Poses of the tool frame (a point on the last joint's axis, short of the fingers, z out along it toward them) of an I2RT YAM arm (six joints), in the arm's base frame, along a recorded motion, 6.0 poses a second.
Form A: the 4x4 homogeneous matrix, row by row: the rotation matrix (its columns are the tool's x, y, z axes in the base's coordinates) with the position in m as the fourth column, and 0 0 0 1 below. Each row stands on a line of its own.
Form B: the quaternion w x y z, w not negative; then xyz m. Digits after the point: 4 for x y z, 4 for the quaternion. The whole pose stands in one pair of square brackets.
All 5 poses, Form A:
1:
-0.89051 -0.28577 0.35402 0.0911
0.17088 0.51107 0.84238 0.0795
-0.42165 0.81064 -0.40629 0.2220
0 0 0 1
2:
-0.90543 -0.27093 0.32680 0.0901
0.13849 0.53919 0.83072 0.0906
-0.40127 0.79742 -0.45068 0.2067
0 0 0 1
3:
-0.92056 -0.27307 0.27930 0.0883
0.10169 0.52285 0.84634 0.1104
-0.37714 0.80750 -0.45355 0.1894
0 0 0 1
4:
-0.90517 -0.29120 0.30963 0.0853
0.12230 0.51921 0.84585 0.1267
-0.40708 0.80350 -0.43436 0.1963
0 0 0 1
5:
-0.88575 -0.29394 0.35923 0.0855
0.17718 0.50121 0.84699 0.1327
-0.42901 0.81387 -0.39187 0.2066
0 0 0 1
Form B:
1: [0.2315 -0.0343 0.8378 0.4932 0.0911 0.0795 0.2220]
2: [0.2139 -0.0389 0.8508 0.4784 0.0901 0.0906 0.2067]
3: [0.1928 -0.0503 0.8510 0.4858 0.0883 0.1104 0.1894]
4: [0.2119 -0.0499 0.8454 0.4877 0.0853 0.1267 0.1963]
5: [0.2364 -0.0350 0.8335 0.4982 0.0855 0.1327 0.2066]
